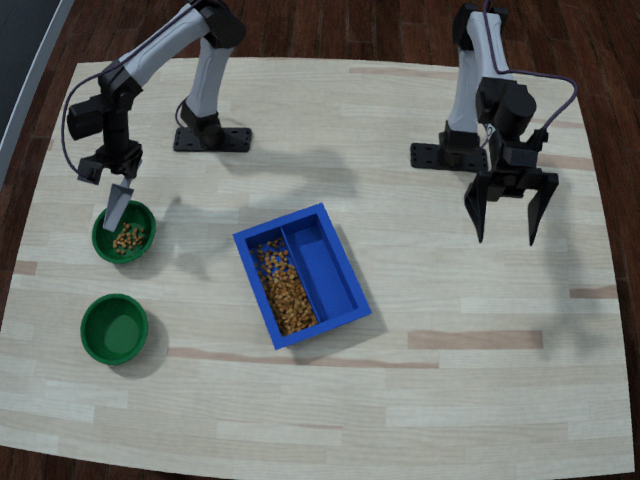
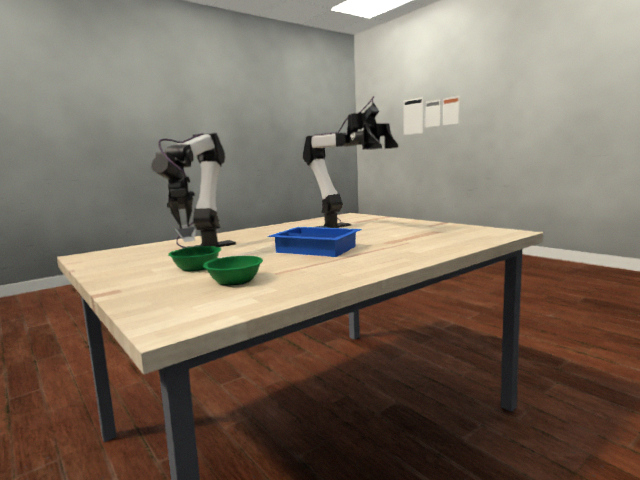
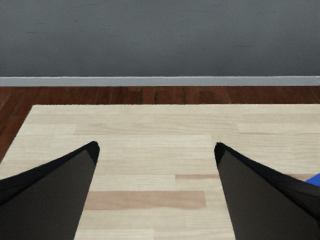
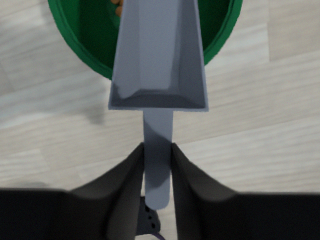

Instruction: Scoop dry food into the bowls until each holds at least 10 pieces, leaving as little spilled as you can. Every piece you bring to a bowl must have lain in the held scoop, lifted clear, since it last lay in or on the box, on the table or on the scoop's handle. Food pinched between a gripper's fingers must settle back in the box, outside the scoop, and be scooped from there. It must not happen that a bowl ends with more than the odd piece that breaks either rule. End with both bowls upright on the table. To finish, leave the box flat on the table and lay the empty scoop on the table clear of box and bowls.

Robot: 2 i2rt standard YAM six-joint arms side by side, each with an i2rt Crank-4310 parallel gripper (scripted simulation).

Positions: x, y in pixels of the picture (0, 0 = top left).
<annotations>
The left gripper shows in image 1 (506, 243), in image 2 and in image 3; in image 4 it is out of frame. The same spot on the left gripper: (image 3: 255, 194) is (image 2: 371, 138).
</annotations>
